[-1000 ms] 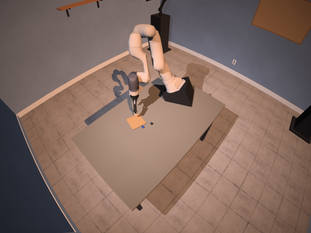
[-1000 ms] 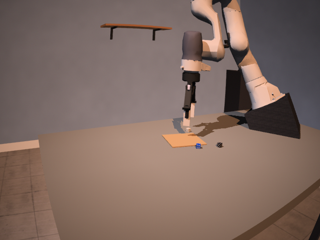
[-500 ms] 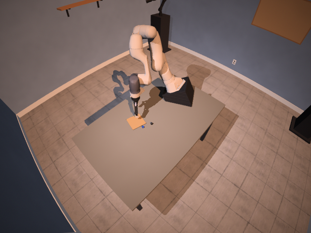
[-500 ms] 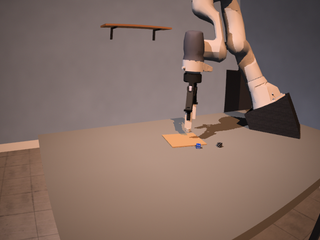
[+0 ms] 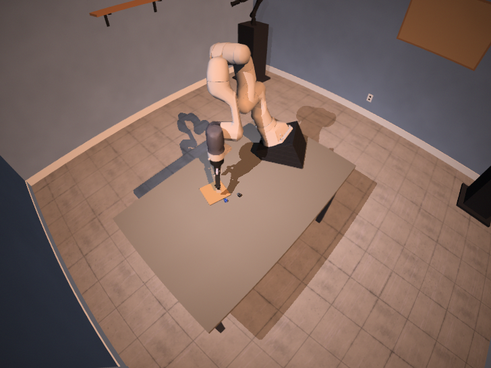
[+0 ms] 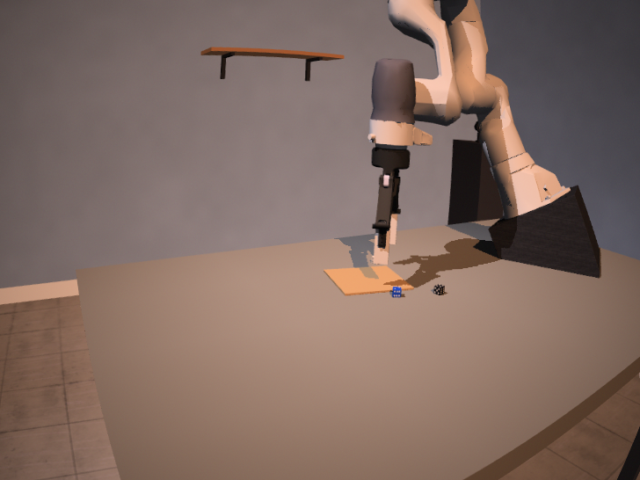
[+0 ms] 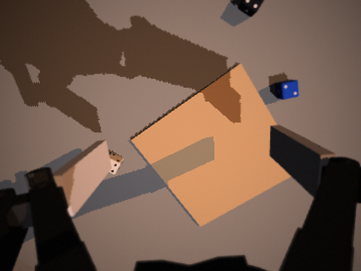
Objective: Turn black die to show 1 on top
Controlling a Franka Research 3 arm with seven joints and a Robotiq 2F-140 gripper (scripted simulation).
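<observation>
Right now my hand is 100 mm to the right of the blue die, 50 mm above it and 40 mm short of it. The rest, counted from my hand: black die 130 mm to the left, 50 mm below, 40 mm behind; orange mat 60 mm below, 40 mm ahead; white die 80 mm to the right, 50 mm below, 40 mm behind.
</observation>
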